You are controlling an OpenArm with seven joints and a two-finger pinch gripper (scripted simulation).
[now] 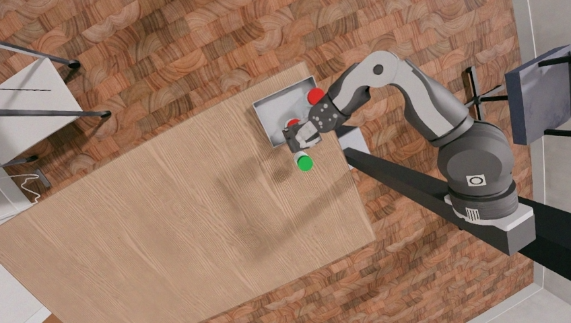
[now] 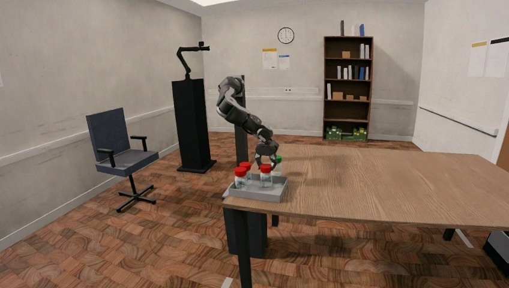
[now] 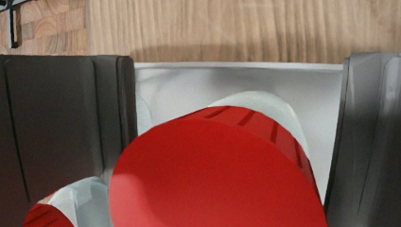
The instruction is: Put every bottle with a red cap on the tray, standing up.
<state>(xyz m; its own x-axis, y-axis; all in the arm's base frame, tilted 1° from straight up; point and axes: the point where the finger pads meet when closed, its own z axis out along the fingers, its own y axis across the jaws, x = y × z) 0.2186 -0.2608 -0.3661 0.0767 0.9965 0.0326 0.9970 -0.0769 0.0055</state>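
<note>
Right now the grey tray is 2 cm behind my hand, 6 cm to the right of it and 8 cm below it. From my hand the other things lie so: green-capped bottle (3 cm ahead, 12 cm to the left, 5 cm below).
</note>
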